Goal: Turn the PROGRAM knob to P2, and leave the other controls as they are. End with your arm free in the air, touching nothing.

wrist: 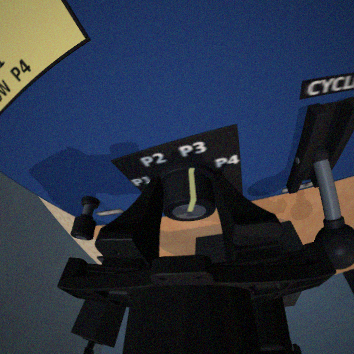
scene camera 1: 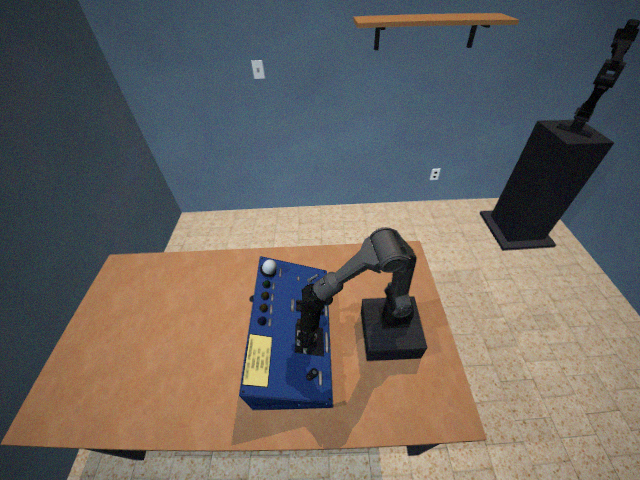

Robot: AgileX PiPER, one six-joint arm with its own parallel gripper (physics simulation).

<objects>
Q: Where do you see a blue control panel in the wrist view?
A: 103, 103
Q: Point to a blue control panel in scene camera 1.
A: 275, 376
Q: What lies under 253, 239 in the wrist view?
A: My gripper.
</objects>
